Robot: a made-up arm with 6 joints.
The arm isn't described. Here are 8 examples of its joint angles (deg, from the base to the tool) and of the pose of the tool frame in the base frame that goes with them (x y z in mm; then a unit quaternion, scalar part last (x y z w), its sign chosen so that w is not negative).
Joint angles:
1: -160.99 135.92 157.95 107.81 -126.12 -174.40
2: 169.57 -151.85 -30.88 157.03 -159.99 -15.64
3: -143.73 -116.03 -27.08 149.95 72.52 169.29
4: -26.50 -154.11 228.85 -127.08 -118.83 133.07
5: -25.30 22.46 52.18 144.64 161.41 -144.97
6: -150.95 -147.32 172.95 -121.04 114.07 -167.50
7: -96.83 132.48 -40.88 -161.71 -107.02 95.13
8: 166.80 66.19 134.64 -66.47 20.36 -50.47
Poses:
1: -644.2 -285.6 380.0 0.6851 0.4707 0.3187 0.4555
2: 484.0 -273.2 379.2 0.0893 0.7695 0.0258 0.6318
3: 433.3 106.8 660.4 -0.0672 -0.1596 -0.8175 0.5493
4: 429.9 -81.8 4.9 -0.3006 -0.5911 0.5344 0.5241
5: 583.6 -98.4 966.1 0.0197 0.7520 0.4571 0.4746
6: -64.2 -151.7 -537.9 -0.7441 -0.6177 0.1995 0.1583
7: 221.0 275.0 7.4 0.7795 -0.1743 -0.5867 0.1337
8: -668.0 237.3 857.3 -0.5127 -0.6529 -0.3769 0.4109
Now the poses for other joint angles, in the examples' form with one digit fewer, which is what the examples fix.
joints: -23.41 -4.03 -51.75 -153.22 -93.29 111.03
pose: 333 47 139 0.397 -0.273 0.226 0.847
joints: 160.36 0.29 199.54 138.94 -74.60 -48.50
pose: 408 -303 309 0.656 0.587 -0.208 0.426
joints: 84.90 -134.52 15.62 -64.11 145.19 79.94
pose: 27 -662 435 0.884 0.318 -0.342 0.031
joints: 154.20 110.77 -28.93 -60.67 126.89 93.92
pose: 224 -1 -106 -0.519 -0.767 0.284 0.250
